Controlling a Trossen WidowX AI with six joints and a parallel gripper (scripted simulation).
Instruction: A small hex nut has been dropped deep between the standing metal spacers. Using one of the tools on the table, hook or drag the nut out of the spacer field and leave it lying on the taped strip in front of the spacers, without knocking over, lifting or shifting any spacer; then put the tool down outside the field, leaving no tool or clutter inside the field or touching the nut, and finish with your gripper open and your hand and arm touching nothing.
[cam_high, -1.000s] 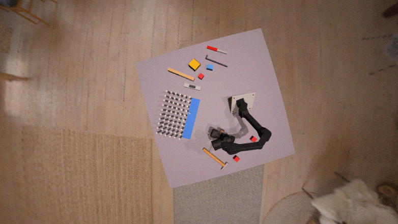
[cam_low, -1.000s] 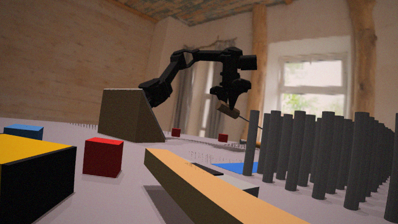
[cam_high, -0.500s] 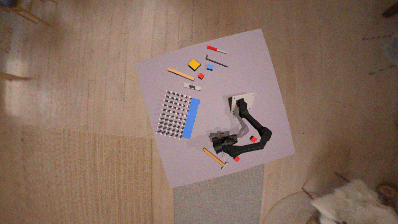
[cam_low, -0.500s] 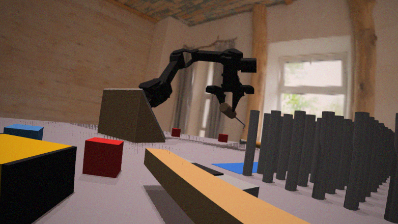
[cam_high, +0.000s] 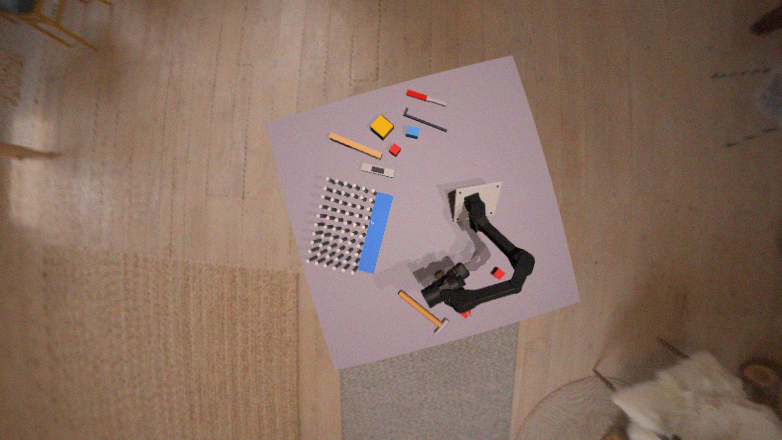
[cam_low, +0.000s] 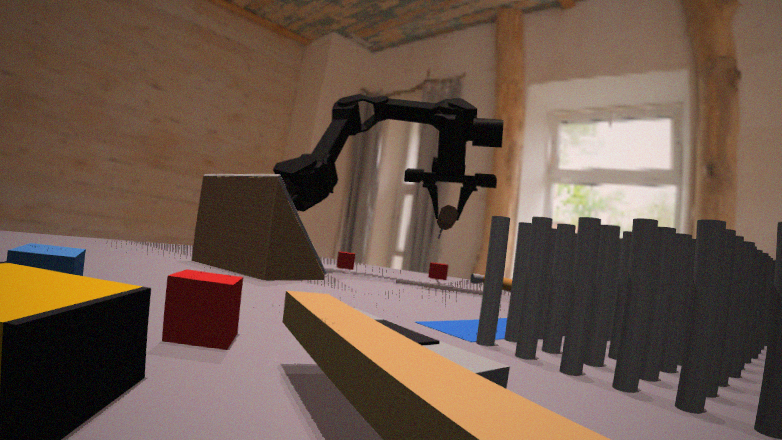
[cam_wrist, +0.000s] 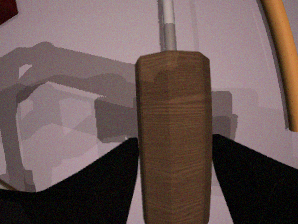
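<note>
Right now the wooden-handled file is 10 cm to the left of my gripper tip, 3 cm behind it and 1 cm below it. Also, from my gripper tip: blue taped strip (29 cm to the right, 22 cm ahead, 14 cm below); hex nut (34 cm to the right, 21 cm ahead, 14 cm below); grey bar (56 cm to the right, 13 cm below, 10 cm ahead).
</note>
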